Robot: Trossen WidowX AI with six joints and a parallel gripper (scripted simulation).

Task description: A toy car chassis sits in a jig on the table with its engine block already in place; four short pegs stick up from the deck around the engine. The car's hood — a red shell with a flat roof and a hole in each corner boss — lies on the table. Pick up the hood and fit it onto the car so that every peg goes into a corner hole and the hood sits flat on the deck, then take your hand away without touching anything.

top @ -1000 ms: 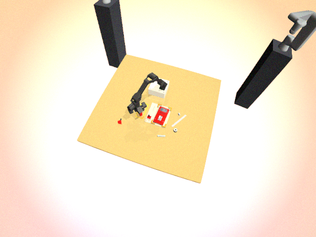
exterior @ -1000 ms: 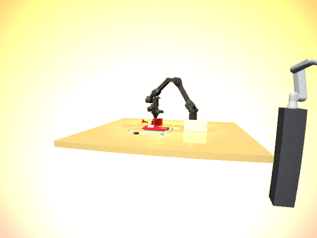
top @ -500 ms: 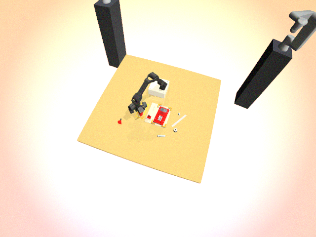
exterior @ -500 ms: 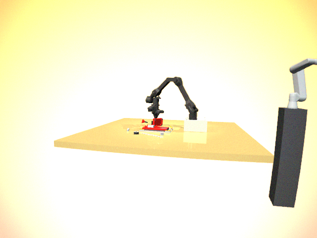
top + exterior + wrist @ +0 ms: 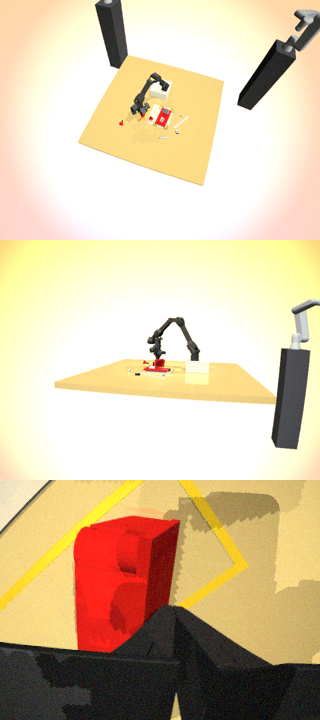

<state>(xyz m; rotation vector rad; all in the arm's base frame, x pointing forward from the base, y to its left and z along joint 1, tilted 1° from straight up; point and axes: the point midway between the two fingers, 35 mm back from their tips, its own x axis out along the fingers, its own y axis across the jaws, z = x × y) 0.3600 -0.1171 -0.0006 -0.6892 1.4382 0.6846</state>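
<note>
Right now my gripper tip is 20 mm past the hood and 20 mm above it. Also, from my gripper tip: wheel 420 mm to the left, 50 mm below, 30 mm ahead; short rod 310 mm to the left, 140 mm ahead, 50 mm below; white strip 420 mm to the left, 100 mm behind, 50 mm below.
</note>
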